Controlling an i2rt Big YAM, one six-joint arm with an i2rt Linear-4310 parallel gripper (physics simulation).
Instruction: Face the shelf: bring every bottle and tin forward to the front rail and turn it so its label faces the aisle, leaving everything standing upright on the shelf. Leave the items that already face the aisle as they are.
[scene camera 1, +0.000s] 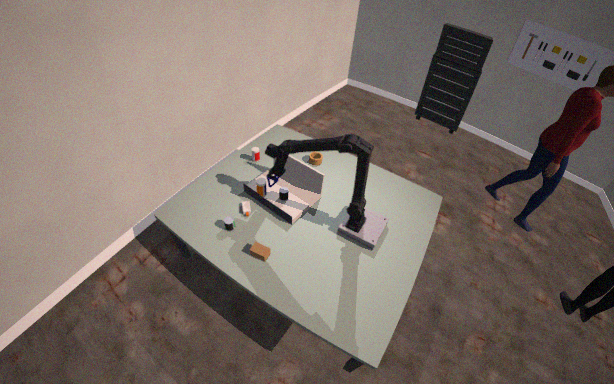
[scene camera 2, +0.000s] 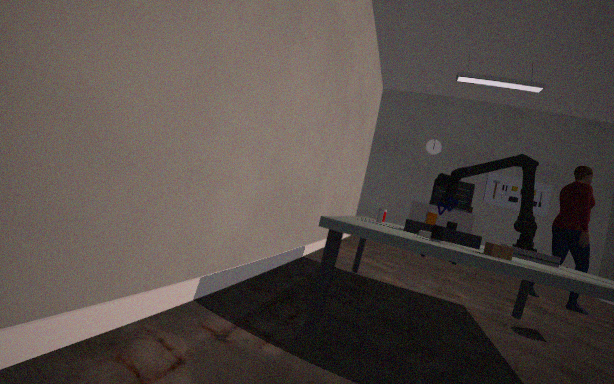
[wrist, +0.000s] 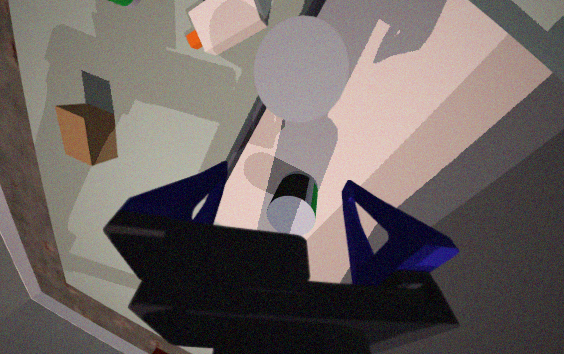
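Seen in the pictures: gripper, fingertip midpoint: (scene camera 1: 272, 183) (scene camera 2: 444, 213) (wrist: 287, 177); arm's base, link origin: (scene camera 1: 355, 222) (scene camera 2: 523, 249).
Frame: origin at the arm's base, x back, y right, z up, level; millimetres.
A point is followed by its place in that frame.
The shelf (scene camera 1: 310, 178) {z 64, x -374, y 101 mm} (wrist: 425, 95) {z -16, x -623, y -7 mm} is a pale tray with a grey back panel and a dark front rail (scene camera 1: 270, 206) {z -22, x -479, y -167 mm} (scene camera 2: 462, 238) {z -19, x -408, y -175 mm}. A tall bottle (scene camera 1: 261, 187) {z 68, x -563, y -142 mm} (scene camera 2: 431, 218) {z 46, x -584, y -151 mm} (wrist: 301, 69) {z 93, x -584, y -121 mm} stands upright near the rail at its far left; its orange side shows in both scene views. A short black tin (scene camera 1: 283, 194) {z 44, x -438, y -93 mm} (scene camera 2: 451, 226) {z 30, x -459, y -97 mm} (wrist: 295, 192) {z 46, x -478, y -78 mm} with a grey top stands upright to its right; a green strip shows on its side in the wrist view. My gripper (scene camera 1: 272, 180) {z 93, x -514, y -96 mm} (scene camera 2: 447, 205) {z 93, x -514, y -96 mm} (wrist: 287, 177) {z 93, x -514, y -96 mm} is open and empty above the shelf, with the tin showing lower down between its fingers in the wrist view.
On the table (scene camera 1: 320, 270) {z -53, x -24, y -349 mm} outside the shelf are a red-and-white can (scene camera 1: 256, 154) {z 14, x -841, y 138 mm} (scene camera 2: 384, 216) {z -5, x -842, y 138 mm}, an orange ring-shaped bowl (scene camera 1: 315, 163) {z -38, x -481, y 362 mm}, a white box (scene camera 1: 245, 206) {z -26, x -602, y -254 mm} (wrist: 225, 25) {z -25, x -591, y -244 mm} with an orange end, a dark tin (scene camera 1: 228, 224) {z 11, x -567, y -435 mm} and a brown block (scene camera 1: 260, 251) {z -3, x -324, y -458 mm} (scene camera 2: 498, 251) {z -29, x -348, y -480 mm} (wrist: 72, 132) {z -3, x -344, y -451 mm}.
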